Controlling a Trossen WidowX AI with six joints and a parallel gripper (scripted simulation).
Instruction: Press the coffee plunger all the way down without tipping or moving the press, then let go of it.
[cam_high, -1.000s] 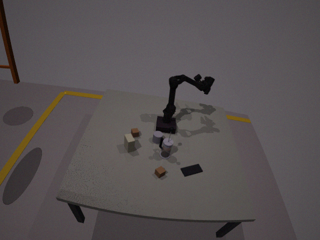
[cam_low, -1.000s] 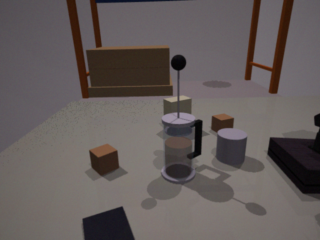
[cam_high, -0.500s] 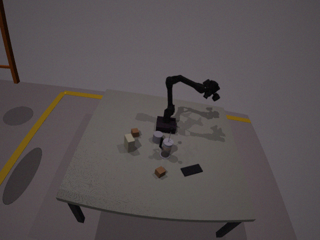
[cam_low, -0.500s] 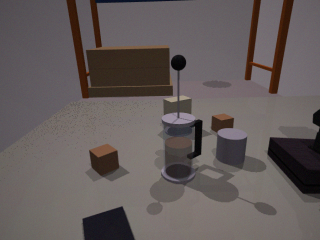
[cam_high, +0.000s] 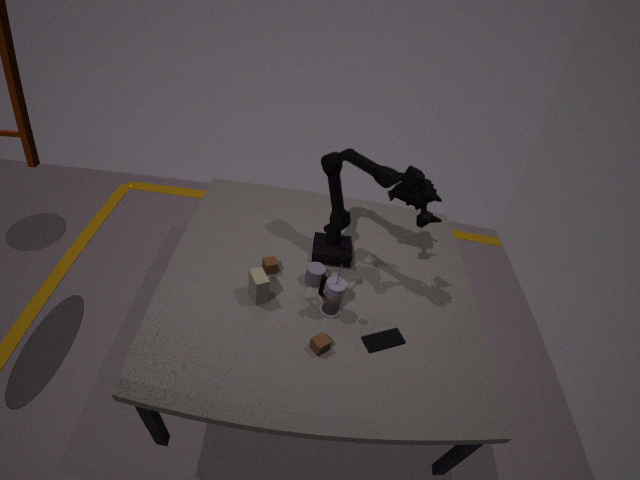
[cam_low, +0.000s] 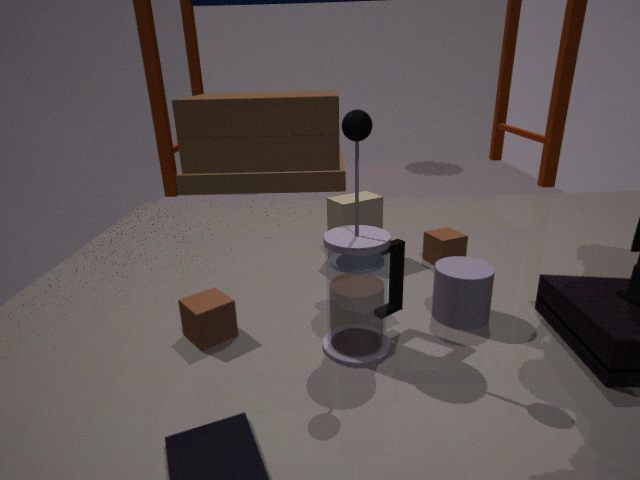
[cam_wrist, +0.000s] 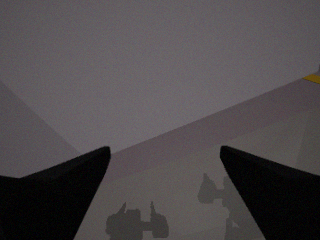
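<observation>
My gripper tip is now 150 mm short of the glass coffee press, 410 mm to the left of it and 230 mm above it. The rest, counted from my gripper tip: grey cylinder: 20 mm ahead, 440 mm to the right, 320 mm below.
</observation>
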